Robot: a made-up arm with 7 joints. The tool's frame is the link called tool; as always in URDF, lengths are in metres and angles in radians. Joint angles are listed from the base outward.
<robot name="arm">
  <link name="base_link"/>
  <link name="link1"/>
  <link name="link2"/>
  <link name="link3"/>
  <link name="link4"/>
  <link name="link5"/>
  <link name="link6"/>
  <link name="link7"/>
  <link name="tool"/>
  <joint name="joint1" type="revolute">
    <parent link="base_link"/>
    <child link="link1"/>
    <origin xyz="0 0 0.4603" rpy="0 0 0"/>
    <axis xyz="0 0 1"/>
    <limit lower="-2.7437" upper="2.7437"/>
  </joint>
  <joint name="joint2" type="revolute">
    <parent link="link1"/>
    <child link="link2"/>
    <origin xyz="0 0 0" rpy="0 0 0"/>
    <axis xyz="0 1 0"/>
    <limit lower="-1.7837" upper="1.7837"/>
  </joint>
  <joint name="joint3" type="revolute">
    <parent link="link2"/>
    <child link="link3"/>
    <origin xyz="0 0 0.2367" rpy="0 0 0"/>
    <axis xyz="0 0 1"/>
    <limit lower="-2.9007" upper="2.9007"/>
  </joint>
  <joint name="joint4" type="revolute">
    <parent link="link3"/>
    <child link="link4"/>
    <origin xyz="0.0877 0 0" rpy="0 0 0"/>
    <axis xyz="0 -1 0"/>
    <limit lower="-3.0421" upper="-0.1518"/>
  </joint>
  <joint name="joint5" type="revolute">
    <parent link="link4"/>
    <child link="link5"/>
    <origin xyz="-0.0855 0 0.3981" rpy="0 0 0"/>
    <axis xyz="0 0 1"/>
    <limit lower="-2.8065" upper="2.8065"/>
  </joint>
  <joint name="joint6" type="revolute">
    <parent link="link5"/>
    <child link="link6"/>
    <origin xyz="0 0 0" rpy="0 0 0"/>
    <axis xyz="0 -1 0"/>
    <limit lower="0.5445" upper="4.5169"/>
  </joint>
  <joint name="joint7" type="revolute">
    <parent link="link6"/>
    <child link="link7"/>
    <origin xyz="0.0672 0 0" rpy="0 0 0"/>
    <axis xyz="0 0 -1"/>
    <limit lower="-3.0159" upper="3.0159"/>
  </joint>
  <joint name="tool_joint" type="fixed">
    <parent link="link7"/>
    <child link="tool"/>
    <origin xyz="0 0 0" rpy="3.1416 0 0"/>
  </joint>
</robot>
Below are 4 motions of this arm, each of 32 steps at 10 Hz.
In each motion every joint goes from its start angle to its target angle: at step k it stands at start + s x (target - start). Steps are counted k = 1, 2, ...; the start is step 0. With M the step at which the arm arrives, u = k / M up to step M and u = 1 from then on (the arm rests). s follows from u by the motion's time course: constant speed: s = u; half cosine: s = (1 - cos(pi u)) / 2; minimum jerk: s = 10 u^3 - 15 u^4 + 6 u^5.
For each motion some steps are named. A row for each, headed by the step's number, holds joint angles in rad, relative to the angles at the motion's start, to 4 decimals.
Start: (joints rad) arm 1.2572 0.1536 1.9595 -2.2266 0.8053 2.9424 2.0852
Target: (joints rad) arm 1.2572 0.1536 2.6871 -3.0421 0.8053 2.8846 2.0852
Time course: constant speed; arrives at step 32
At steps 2, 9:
2: 0.0000 0.0000 0.0455 -0.0510 0.0000 -0.0036 0.0000
9: 0.0000 0.0000 0.2046 -0.2294 0.0000 -0.0163 0.0000

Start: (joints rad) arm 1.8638 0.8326 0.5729 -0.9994 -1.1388 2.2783 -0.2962
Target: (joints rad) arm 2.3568 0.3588 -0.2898 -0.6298 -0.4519 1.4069 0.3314
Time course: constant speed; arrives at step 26
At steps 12, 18, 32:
12: 0.2275 -0.2187 -0.3982 0.1706 0.3170 -0.4022 0.2897
18: 0.3413 -0.3280 -0.5973 0.2559 0.4755 -0.6033 0.4345
32: 0.4930 -0.4738 -0.8627 0.3696 0.6869 -0.8714 0.6276

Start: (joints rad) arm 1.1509 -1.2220 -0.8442 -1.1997 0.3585 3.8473 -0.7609
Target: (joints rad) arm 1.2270 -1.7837 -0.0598 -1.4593 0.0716 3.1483 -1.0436
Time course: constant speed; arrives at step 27
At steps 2, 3, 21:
2: 0.0056 -0.0416 0.0581 -0.0192 -0.0213 -0.0518 -0.0209
3: 0.0085 -0.0624 0.0872 -0.0288 -0.0319 -0.0777 -0.0314
21: 0.0592 -0.4369 0.6101 -0.2019 -0.2231 -0.5437 -0.2199

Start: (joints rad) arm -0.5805 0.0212 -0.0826 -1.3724 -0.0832 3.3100 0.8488
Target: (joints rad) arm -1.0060 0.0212 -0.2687 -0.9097 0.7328 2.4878 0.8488
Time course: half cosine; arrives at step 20
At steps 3, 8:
3: -0.0232 0.0000 -0.0101 0.0252 0.0445 -0.0448 0.0000
8: -0.1470 0.0000 -0.0643 0.1599 0.2819 -0.2841 0.0000

